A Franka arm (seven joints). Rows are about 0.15 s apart.
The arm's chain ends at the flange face. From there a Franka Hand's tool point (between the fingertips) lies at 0.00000 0.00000 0.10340 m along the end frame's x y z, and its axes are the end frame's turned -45 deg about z.
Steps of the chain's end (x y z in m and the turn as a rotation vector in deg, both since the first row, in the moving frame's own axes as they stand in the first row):
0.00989, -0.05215, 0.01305, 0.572, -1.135, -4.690
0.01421, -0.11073, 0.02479, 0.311, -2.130, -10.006
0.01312, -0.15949, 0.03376, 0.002, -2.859, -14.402
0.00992, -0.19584, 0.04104, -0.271, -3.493, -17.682
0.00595, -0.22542, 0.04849, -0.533, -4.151, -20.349
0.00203, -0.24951, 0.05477, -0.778, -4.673, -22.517
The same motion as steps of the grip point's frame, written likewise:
0.04306, -0.03203, 0.01302, 1.207, -0.398, -4.690
0.08577, -0.07115, 0.02472, 1.726, -1.286, -10.006
0.11799, -0.10665, 0.03363, 2.023, -2.020, -14.402
0.14014, -0.13477, 0.04085, 2.278, -2.662, -17.682
0.15695, -0.15866, 0.04822, 2.558, -3.312, -20.349
0.17013, -0.17848, 0.05442, 2.754, -3.854, -22.517

